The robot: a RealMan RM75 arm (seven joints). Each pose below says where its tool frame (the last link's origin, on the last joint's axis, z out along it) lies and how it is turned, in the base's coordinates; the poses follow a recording.
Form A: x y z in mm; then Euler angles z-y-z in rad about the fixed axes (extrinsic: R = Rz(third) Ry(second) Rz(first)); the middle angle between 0 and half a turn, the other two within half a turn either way.
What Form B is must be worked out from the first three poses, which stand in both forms.
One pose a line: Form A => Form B
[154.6 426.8 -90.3 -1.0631 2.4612 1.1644] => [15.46 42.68 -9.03 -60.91 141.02 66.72]
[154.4 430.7 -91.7 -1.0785 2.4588 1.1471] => [15.44 43.07 -9.17 -61.79 140.88 65.72]
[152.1 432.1 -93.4 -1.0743 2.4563 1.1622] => [15.21 43.21 -9.34 -61.55 140.74 66.59]
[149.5 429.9 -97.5 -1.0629 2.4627 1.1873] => [14.95 42.99 -9.75 -60.90 141.10 68.03]
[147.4 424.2 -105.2 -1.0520 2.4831 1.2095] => [14.74 42.42 -10.52 -60.28 142.27 69.30]
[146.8 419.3 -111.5 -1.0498 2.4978 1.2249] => [14.68 41.93 -11.15 -60.15 143.11 70.18]
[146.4 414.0 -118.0 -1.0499 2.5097 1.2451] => [14.64 41.40 -11.80 -60.15 143.80 71.34]
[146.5 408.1 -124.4 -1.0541 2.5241 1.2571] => [14.65 40.81 -12.44 -60.40 144.62 72.03]
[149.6 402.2 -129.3 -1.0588 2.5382 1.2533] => [14.96 40.22 -12.93 -60.66 145.43 71.81]
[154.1 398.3 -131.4 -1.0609 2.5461 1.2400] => [15.41 39.83 -13.14 -60.79 145.88 71.05]
